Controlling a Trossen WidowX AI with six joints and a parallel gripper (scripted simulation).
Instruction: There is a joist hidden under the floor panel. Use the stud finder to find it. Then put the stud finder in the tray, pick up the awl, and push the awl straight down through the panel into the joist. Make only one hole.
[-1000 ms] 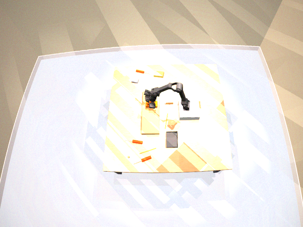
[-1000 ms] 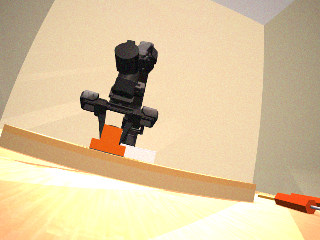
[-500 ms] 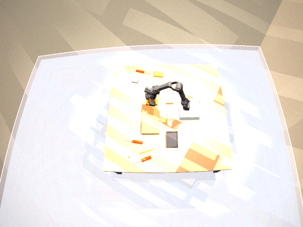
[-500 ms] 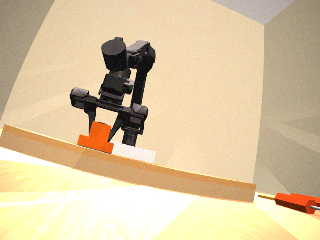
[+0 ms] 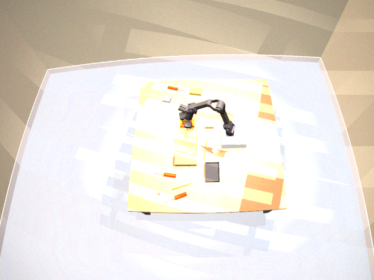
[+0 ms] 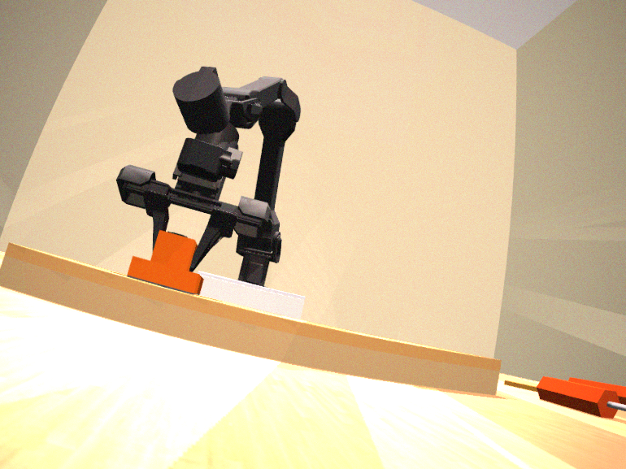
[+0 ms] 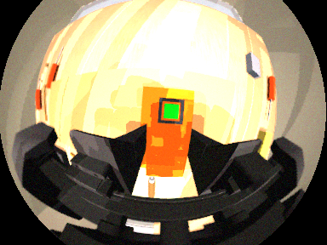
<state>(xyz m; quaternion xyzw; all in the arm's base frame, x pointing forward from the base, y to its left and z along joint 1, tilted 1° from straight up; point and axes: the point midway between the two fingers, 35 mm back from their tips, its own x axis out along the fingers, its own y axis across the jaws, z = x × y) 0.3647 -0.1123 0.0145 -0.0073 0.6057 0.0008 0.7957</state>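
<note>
The dark grey tray lies 43 cm to the left of my gripper tip, 22 cm behind it and 5 cm below it. From my gripper tip the other things lie so: square indicator: 3 cm above, 2 cm ahead; grey block: 29 cm to the right, 20 cm ahead, 5 cm below; stud finder: 2 cm above, 1 cm ahead.
</note>
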